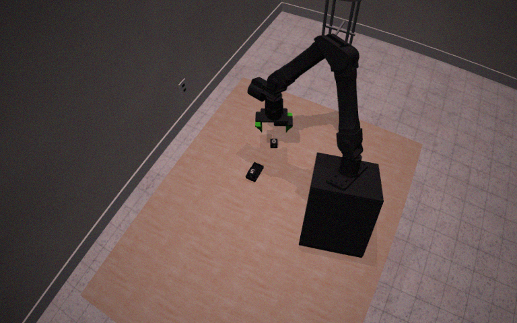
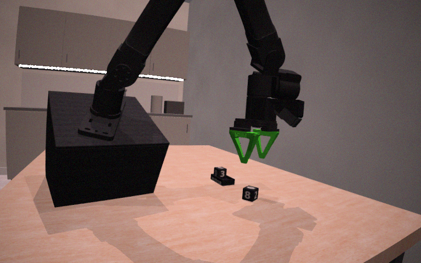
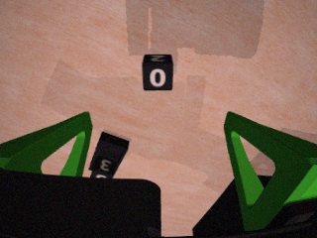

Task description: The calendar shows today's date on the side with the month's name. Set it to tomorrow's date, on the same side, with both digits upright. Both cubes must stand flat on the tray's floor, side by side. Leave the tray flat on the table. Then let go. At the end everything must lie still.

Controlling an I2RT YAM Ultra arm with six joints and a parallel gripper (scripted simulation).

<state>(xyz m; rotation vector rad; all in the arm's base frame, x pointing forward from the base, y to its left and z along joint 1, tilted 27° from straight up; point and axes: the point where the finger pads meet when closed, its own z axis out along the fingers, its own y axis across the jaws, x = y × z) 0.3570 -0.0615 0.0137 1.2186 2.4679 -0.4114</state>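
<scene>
Right now the black cube is 90 mm below my hand. Also, from my hand: black tray 160 mm to the left, 100 mm below, 20 mm behind.
</scene>
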